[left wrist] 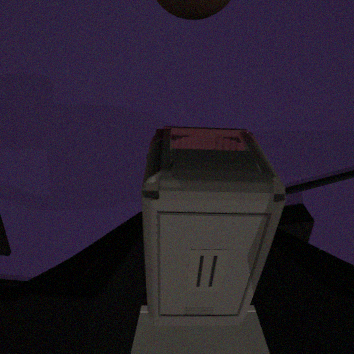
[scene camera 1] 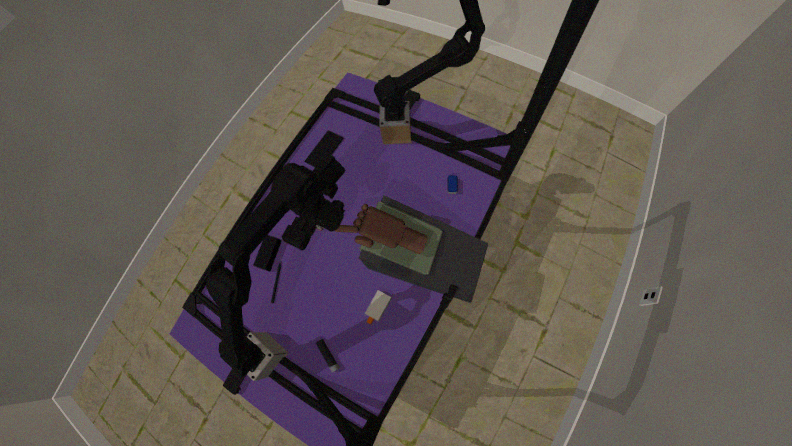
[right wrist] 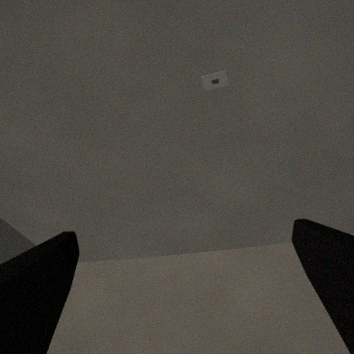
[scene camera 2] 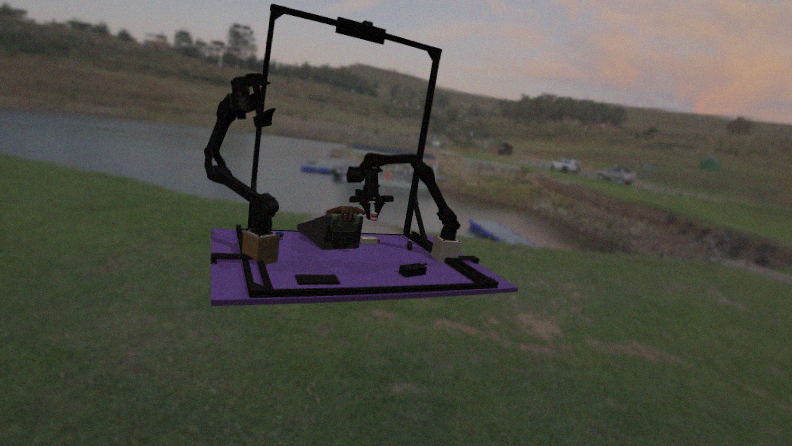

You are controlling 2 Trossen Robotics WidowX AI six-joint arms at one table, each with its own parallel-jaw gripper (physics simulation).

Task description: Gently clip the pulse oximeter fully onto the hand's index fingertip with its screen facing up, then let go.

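Places are measured from the left arm's base along level axes (x back, y left, z down), in millimetres.
Where they show: left gripper, fingertip midpoint: [left wrist: 194,223] [scene camera 2: 372,219]; right gripper, fingertip midpoint: [right wrist: 186,236] [scene camera 2: 271,95]; left arm's base at its link origin: [scene camera 1: 251,356] [scene camera 2: 447,238]; right arm's base at its link origin: [scene camera 1: 394,113] [scene camera 2: 261,232].
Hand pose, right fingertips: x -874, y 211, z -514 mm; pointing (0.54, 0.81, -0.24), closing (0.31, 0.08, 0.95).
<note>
Each offset is from my right fingertips to the top centre of the thing. "*": to the spot under its first point.
The pulse oximeter {dz +401, dx +459, dy -153 mm} [scene camera 1: 319,227] [scene camera 2: 373,209] [left wrist: 210,250] is light grey with a reddish end. My left gripper [left wrist: 194,223] is shut on it; in the left wrist view its slotted face shows, and I cannot tell where the screen faces. The brown hand [scene camera 1: 382,227] [scene camera 2: 344,210] rests on a wedge with its index finger [scene camera 1: 346,228] stretched toward the left gripper. The round index fingertip [left wrist: 194,7] shows at the top of the left wrist view, apart from the oximeter. My right gripper [right wrist: 186,236] [scene camera 2: 263,99] is open and empty, raised high away from the hand.
The dark wedge {* dz +572, dx +281, dy -530 mm} [scene camera 1: 465,260] carries a green pad {* dz +520, dx +338, dy -453 mm} [scene camera 1: 433,257]. A white box with an orange end {dz +591, dx +546, dy -398 mm} [scene camera 1: 378,304], a dark cylinder {dz +592, dx +748, dy -365 mm} [scene camera 1: 325,352], a blue object {dz +586, dx +84, dy -359 mm} [scene camera 1: 452,183], a black block {dz +584, dx +626, dy +1 mm} [scene camera 1: 267,253], a thin black stick {dz +610, dx +679, dy -83 mm} [scene camera 1: 276,283] and a flat black pad {dz +611, dx +218, dy +101 mm} [scene camera 1: 325,146] lie around it.
</note>
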